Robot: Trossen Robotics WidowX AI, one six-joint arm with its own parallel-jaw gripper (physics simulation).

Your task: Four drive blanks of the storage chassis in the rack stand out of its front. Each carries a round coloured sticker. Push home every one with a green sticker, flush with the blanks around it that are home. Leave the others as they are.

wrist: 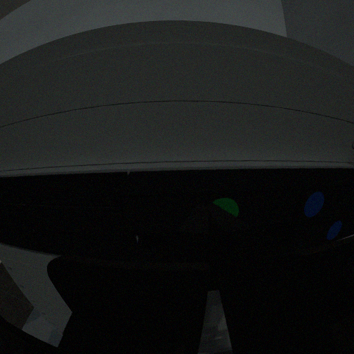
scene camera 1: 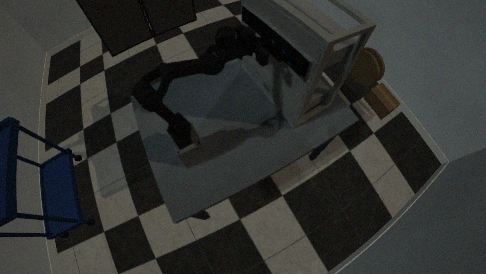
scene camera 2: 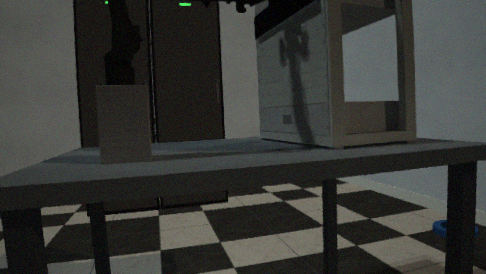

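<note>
The storage chassis (scene camera 1: 300,64) (scene camera 2: 280,16) (wrist: 60,200) is a black strip near the top of the pale rack (scene camera 1: 326,56) (scene camera 2: 336,80). In the wrist view a green sticker (wrist: 228,205) is partly covered at its lower left by the dark gripper (wrist: 210,214). Right of it are an upper blue sticker (wrist: 314,204) and a lower blue sticker (wrist: 334,230). A fourth sticker cannot be made out. The gripper is shut and empty, its tips close to or against the chassis front; contact is too dark to tell. How far each blank stands out is also unclear.
The rack stands on a grey table (scene camera 1: 180,195) (scene camera 2: 225,174), with the arm's pale pedestal (scene camera 2: 124,125) at its other side. Dark cabinets (scene camera 1: 120,25) (scene camera 2: 185,75) stand behind. A blue cart (scene camera 1: 60,187) stands at left; a wooden box (scene camera 1: 384,101) lies beyond the rack.
</note>
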